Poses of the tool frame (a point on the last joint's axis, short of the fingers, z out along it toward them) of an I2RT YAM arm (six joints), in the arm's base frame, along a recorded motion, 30 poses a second.
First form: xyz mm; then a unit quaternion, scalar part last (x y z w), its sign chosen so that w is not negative.
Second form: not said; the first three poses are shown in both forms.
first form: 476 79 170 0.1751 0.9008 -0.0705 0.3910
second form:
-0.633 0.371 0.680 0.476
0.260 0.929 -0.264 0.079
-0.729 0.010 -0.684 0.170
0 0 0 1

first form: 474 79 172 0.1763 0.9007 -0.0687 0.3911
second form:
-0.632 0.371 0.680 0.474
0.264 0.928 -0.262 0.079
-0.729 0.014 -0.685 0.172
0 0 0 1

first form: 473 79 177 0.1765 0.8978 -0.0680 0.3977
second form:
-0.621 0.371 0.690 0.473
0.263 0.928 -0.262 0.079
-0.738 0.018 -0.674 0.177
0 0 0 1

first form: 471 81 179 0.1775 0.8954 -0.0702 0.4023
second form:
-0.613 0.374 0.696 0.471
0.261 0.927 -0.269 0.081
-0.745 0.017 -0.666 0.179
0 0 0 1

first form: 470 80 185 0.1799 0.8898 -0.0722 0.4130
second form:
-0.594 0.380 0.709 0.470
0.261 0.925 -0.277 0.080
-0.761 0.020 -0.648 0.185
0 0 0 1

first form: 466 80 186 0.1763 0.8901 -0.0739 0.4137
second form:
-0.596 0.375 0.710 0.466
0.253 0.927 -0.277 0.080
-0.763 0.014 -0.647 0.186
0 0 0 1

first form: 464 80 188 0.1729 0.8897 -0.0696 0.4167
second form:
-0.593 0.366 0.717 0.464
0.250 0.931 -0.268 0.080
-0.766 0.020 -0.643 0.188
0 0 0 1

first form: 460 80 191 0.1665 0.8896 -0.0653 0.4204
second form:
-0.591 0.351 0.726 0.460
0.241 0.936 -0.256 0.080
-0.770 0.024 -0.638 0.191
0 0 0 1

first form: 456 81 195 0.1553 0.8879 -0.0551 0.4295
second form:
-0.583 0.323 0.746 0.456
0.228 0.946 -0.231 0.081
-0.780 0.036 -0.625 0.195
0 0 0 1

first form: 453 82 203 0.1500 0.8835 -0.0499 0.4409
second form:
-0.566 0.309 0.764 0.453
0.221 0.950 -0.220 0.082
-0.794 0.044 -0.606 0.203
0 0 0 1

